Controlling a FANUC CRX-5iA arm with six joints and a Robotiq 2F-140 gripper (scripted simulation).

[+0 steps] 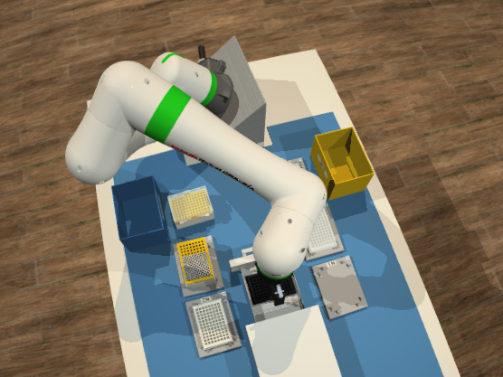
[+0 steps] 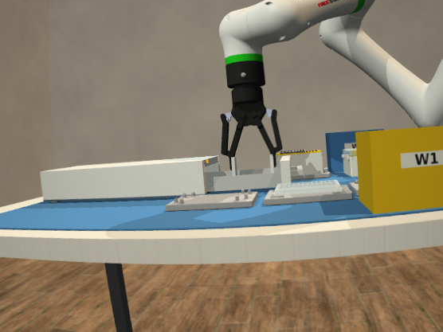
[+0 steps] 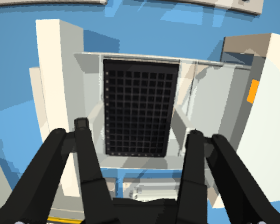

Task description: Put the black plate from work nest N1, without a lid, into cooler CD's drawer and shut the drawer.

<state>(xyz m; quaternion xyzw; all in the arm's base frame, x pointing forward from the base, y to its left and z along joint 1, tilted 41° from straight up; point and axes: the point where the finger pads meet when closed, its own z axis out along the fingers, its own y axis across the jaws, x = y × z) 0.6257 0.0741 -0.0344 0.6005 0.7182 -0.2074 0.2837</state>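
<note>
Now: hand 2 cm above the black plate. The rest, counted from my hand: cooler CD: 17 cm ahead, 2 cm to the left, 1 cm below; drawer: 3 cm ahead, 2 cm below; yellow tip box: 10 cm behind, 21 cm to the right, 1 cm above.
</note>
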